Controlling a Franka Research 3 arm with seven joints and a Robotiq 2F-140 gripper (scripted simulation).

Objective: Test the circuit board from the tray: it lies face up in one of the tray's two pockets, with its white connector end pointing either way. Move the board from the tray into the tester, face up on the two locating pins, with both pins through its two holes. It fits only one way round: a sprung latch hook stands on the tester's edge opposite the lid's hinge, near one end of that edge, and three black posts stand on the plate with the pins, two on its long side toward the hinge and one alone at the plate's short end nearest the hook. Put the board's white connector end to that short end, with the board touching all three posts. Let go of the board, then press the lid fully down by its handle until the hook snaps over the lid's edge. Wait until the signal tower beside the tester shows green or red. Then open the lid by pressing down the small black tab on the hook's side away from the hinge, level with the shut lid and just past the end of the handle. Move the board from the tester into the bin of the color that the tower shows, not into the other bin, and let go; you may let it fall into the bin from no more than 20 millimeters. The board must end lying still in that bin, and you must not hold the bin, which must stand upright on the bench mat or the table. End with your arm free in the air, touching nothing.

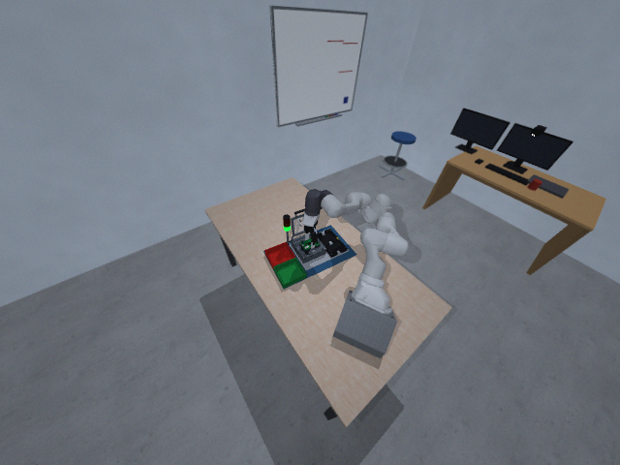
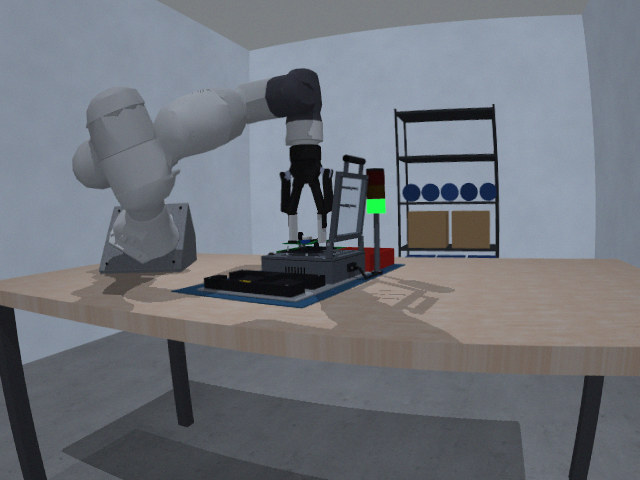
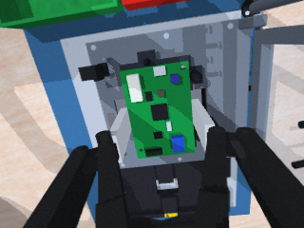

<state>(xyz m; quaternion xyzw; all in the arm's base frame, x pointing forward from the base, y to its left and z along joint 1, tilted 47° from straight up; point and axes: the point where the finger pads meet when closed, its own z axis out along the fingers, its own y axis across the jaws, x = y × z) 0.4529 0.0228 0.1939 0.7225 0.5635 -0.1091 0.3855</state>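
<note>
Now: the tester plate 4 cm below my hand and 1 cm ahead of it. From my hand the other things lie so: green circuit board 2 cm below; then tester lid 11 cm ahead, 7 cm above, 4 cm to the right; then black latch hook 8 cm to the left, 4 cm behind, 2 cm below.
</note>
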